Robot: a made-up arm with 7 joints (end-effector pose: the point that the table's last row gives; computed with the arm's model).
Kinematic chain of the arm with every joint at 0, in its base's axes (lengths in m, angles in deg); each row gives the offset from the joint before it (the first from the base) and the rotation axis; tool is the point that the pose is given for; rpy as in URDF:
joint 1: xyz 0 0 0.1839 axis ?
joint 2: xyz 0 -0.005 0.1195 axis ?
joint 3: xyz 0 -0.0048 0.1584 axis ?
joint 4: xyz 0 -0.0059 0.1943 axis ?
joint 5: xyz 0 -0.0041 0.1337 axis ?
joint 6: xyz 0 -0.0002 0.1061 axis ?
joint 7: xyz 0 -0.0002 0.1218 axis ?
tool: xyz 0 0 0 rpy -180 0 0
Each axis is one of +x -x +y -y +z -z.
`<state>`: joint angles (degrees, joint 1 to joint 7).
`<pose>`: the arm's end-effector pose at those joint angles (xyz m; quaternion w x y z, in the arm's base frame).
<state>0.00 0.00 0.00 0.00 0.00 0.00 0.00</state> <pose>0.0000 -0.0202 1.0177 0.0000 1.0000 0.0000 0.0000</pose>
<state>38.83 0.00 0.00 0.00 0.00 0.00 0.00</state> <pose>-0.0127 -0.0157 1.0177 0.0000 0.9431 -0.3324 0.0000</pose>
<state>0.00 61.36 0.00 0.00 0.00 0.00 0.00</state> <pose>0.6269 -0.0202 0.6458 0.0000 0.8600 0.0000 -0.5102</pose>
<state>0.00 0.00 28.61 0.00 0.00 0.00 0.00</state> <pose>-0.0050 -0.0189 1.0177 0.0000 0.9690 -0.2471 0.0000</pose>
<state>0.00 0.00 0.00 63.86 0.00 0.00 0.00</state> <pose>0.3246 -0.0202 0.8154 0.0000 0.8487 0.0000 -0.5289</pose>
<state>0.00 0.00 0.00 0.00 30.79 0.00 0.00</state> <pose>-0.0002 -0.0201 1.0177 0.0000 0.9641 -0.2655 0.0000</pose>
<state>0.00 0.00 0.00 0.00 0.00 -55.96 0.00</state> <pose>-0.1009 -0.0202 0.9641 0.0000 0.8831 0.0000 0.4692</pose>
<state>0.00 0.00 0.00 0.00 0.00 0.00 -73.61</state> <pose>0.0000 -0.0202 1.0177 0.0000 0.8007 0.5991 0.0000</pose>
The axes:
joint 1: -z
joint 2: +y
joint 3: -z
joint 4: +y
joint 5: -z
joint 6: +y
joint 7: -z

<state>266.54 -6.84 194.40 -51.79 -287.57 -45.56 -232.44</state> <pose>0.1368 0.1887 0.8617 0.1245 0.7634 0.2783 -0.5694</pose>
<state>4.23 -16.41 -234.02 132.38 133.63 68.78 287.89</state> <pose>-0.2930 -0.1472 0.4493 0.5655 0.3761 0.5781 0.4524</pose>
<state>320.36 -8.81 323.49 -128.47 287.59 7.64 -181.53</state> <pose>-0.0808 -0.2947 0.3988 0.9184 -0.3763 0.1192 -0.0269</pose>
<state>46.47 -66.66 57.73 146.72 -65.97 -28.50 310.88</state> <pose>-0.1920 -0.1187 0.3871 0.6015 -0.5194 -0.3077 -0.5232</pose>
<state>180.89 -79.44 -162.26 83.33 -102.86 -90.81 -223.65</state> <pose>0.3788 -0.1917 0.1822 0.0435 -0.2843 -0.7343 -0.6149</pose>
